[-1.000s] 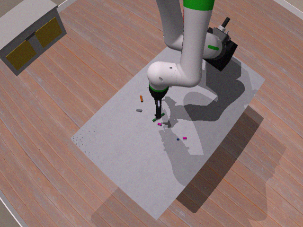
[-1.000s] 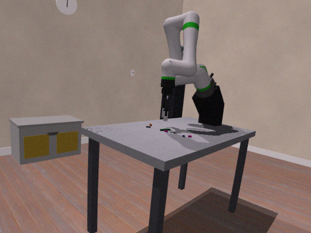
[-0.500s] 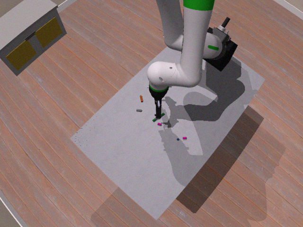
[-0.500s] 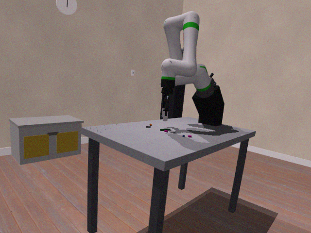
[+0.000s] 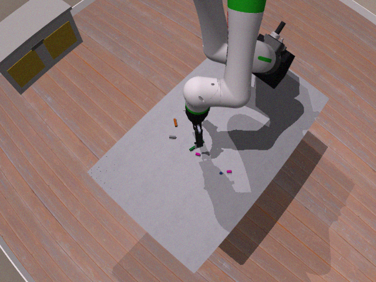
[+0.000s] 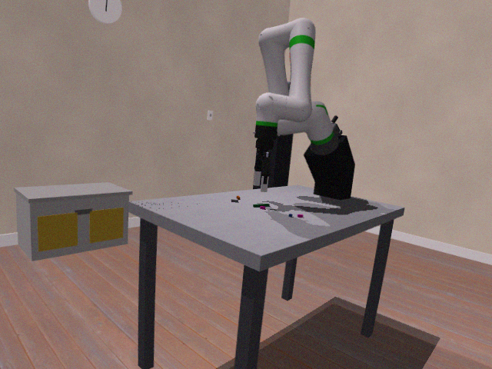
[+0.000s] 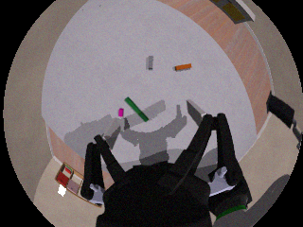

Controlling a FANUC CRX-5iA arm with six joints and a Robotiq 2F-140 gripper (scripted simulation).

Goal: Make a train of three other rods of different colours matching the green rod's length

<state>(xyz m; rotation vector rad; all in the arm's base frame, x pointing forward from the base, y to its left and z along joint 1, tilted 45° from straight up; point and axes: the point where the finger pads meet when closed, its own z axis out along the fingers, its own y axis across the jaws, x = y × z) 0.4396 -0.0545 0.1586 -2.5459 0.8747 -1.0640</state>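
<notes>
Right now my hand is 21 cm to the right of the small blue rod, 7 cm above it and 5 cm short of it. Round my hand: orange rod: 12 cm to the right, 7 cm below; grey rod: 8 cm to the right, 7 cm below, 7 cm ahead; green rod: 7 cm below, 3 cm to the left, 2 cm ahead.
</notes>
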